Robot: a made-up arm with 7 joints.
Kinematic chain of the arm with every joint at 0, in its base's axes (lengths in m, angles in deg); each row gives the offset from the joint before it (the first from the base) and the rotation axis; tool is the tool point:
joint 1: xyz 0 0 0.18 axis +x
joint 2: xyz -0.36 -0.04 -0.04 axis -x
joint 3: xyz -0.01 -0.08 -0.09 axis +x
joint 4: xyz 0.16 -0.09 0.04 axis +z
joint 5: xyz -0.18 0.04 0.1 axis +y
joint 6: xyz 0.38 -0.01 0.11 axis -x
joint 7: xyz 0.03 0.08 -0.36 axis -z
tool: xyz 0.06 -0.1 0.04
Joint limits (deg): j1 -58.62..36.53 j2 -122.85..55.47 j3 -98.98..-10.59 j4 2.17..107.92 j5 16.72..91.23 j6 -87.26..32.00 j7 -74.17..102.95
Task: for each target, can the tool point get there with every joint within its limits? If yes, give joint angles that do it. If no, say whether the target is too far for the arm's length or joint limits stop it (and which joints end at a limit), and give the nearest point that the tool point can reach.
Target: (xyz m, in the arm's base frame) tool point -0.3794 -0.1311 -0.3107
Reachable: yes | joints 24.94 -83.75 -90.62 84.94 74.81 -27.88 32.55
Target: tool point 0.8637 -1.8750 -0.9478
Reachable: no: too far | nearest point -0.0357 -0.6590 -0.2164 | short by 1.680 m
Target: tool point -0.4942 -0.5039 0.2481
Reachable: yes | joints -31.80 7.81 -89.87 26.97 85.21 -72.62 6.40
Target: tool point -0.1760 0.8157 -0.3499
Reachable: no: joint limits stop it (at a limit: joint 1, joint 3, joint 4, joint 5, joint 7) | nearest point -0.1882 0.6422 -0.2501 | short by 0.201 m
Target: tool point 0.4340 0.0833 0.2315
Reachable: no: joint limits stop it (at a limit: joint 3, joint 4, joint 6, joint 7) | nearest point 0.1575 0.1375 0.2650 | short by 0.284 m
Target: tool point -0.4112 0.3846 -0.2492
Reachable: yes | joints 22.97 -73.20 -25.12 94.37 62.84 -28.20 -34.03
